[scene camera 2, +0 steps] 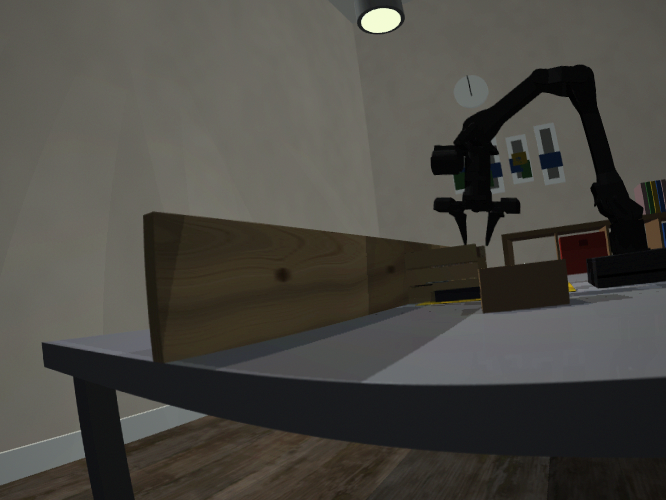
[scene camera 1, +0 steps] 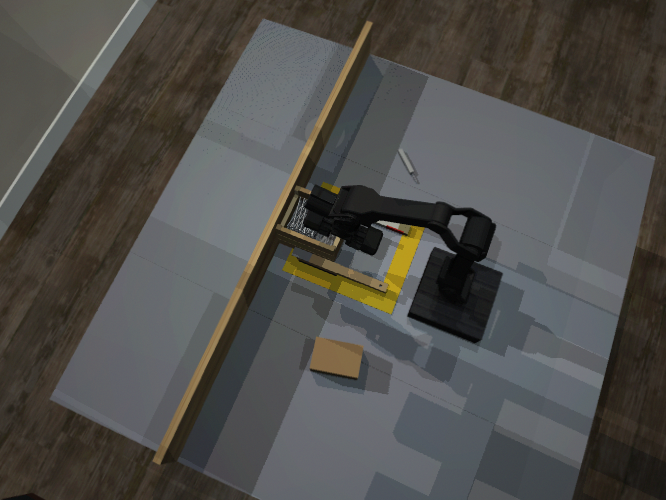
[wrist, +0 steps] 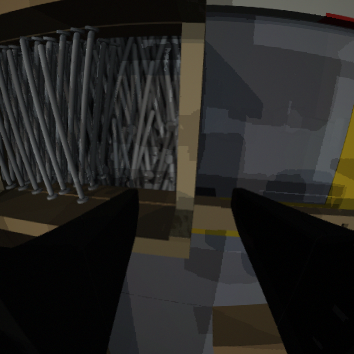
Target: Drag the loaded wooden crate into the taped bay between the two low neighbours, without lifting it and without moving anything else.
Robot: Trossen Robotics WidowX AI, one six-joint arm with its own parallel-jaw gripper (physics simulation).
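Where they show: gripper, between the fingertips: (scene camera 2: 476, 245) (scene camera 1: 337, 238) (wrist: 185, 197); arm's base, origin of its link: (scene camera 2: 630, 252) (scene camera 1: 452, 291).
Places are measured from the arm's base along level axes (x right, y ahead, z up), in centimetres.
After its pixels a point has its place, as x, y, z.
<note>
The wooden crate (scene camera 1: 309, 241) @[-3.3, 38.4, 5.6] (scene camera 2: 441, 257) @[-3.4, 39.3, 3.7] (wrist: 190, 125) @[3.2, 32.2, 2.9] stands upright beside the long board, full of nails, at the board end of the bay outlined by yellow tape (scene camera 1: 402, 261) @[4.5, 14.7, -5.5] (wrist: 345, 175) @[-1.8, 16.1, -5.5]. A low wooden strip with a hole (scene camera 1: 357, 275) @[-5.0, 24.3, -1.3] (wrist: 212, 217) @[-5.2, 30.1, -1.3] lies along one side of the bay. A low white and red thing (scene camera 1: 395, 227) @[12.5, 19.8, -4.0], its red edge (wrist: 342, 19) @[11.9, 20.7, -4.1] in the wrist view, lies along the other. My gripper (scene camera 2: 476, 242) @[0.2, 32.2, 5.5] (wrist: 185, 197) @[0.2, 32.2, 5.5] is open and empty. Its fingertips are around rim height, on either side of the crate's bay-side wall line in the wrist view. The arm hides them in scene camera 1.
The tall board (scene camera 1: 337, 91) @[39.1, 48.0, 8.4] (scene camera 2: 242, 279) @[-53.3, 48.0, 1.8] crosses the table behind the crate. A wooden block (scene camera 1: 336, 357) @[-26.9, 21.4, 0.4] (scene camera 2: 524, 286) @[-30.8, 20.6, -2.6] (wrist: 245, 325) @[-23.2, 23.5, -2.3] stands outside the bay on the strip's side. A pale pen-like tool (scene camera 1: 407, 161) @[33.1, 23.6, -4.4] lies on the other side. My base (scene camera 1: 484, 301) @[0.5, -8.4, 0.1] (scene camera 2: 624, 269) @[-9.3, 3.4, -2.8] stands beyond the tape.
</note>
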